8 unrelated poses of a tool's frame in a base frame.
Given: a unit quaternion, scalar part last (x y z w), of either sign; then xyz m.
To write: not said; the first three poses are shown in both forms.
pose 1, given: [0.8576 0.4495 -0.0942 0.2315 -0.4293 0.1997 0.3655]
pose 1, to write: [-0.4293 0.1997 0.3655 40.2 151.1 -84.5]
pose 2, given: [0.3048 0.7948 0.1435 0.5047 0.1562 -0.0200 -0.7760]
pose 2, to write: [0.1562 -0.0200 -0.7760 36.9 116.7 -5.1]
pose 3, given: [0.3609 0.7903 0.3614 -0.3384 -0.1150 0.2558 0.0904]
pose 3, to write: [-0.1150 0.2558 0.0904 157.7 120.6 108.6]
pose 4, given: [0.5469 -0.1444 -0.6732 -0.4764 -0.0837 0.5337 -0.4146]
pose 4, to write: [-0.0837 0.5337 -0.4146 -20.5 68.9 129.9]
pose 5, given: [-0.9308 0.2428 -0.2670 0.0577 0.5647 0.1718 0.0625]
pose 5, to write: [0.5647 0.1718 0.0625 -153.2 148.3 -2.4]
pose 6, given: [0.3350 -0.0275 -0.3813 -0.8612 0.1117 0.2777 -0.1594]
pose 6, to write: [0.1117 0.2777 -0.1594 -61.4 39.3 109.2]
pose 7, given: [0.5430 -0.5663 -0.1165 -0.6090 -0.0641 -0.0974 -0.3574]
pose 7, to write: [-0.0641 -0.0974 -0.3574 -33.0 103.4 54.6]
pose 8, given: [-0.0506 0.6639 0.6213 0.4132 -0.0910 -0.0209 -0.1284]
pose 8, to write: [-0.0910 -0.0209 -0.1284 52.0 83.5 60.7]
